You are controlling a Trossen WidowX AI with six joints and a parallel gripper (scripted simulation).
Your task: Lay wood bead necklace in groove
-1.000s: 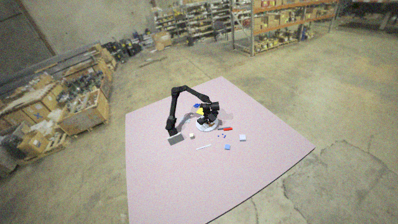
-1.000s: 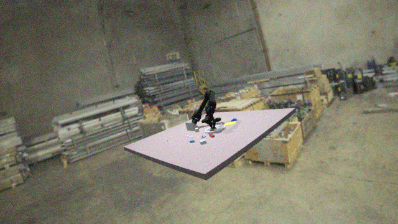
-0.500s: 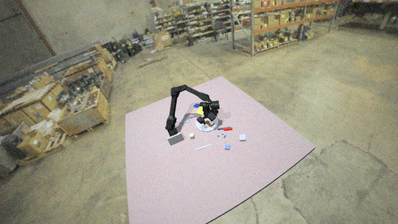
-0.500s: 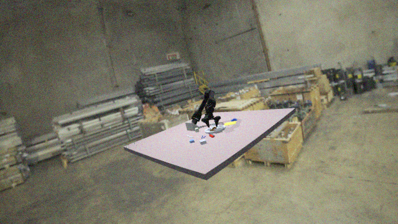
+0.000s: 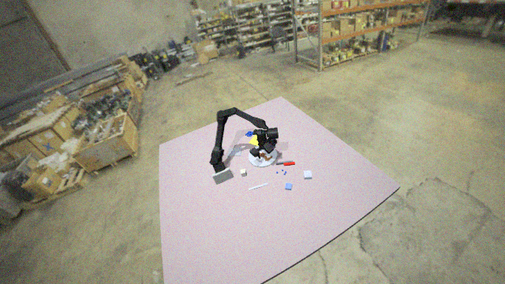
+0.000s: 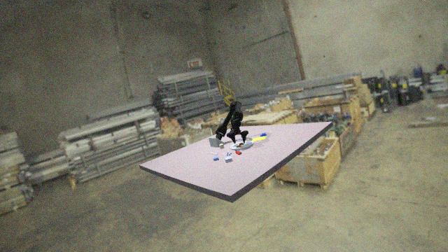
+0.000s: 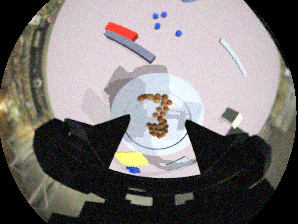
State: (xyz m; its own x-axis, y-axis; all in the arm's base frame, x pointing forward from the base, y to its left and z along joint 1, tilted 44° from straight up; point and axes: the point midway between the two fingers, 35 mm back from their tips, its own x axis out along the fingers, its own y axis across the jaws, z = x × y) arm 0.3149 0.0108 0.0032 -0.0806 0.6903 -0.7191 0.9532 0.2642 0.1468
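Now: gripper tip 11 cm short of the red-handled tool, 11 cm to the left of it and 3 cm above it. From my gripper tip the other things lie so: white stick: 12 cm behind, 19 cm to the right, 3 cm below; then cream cube: 18 cm behind, 7 cm to the right, 1 cm below; then yellow sheet: 1 cm ahead, 21 cm to the left, 3 cm below.
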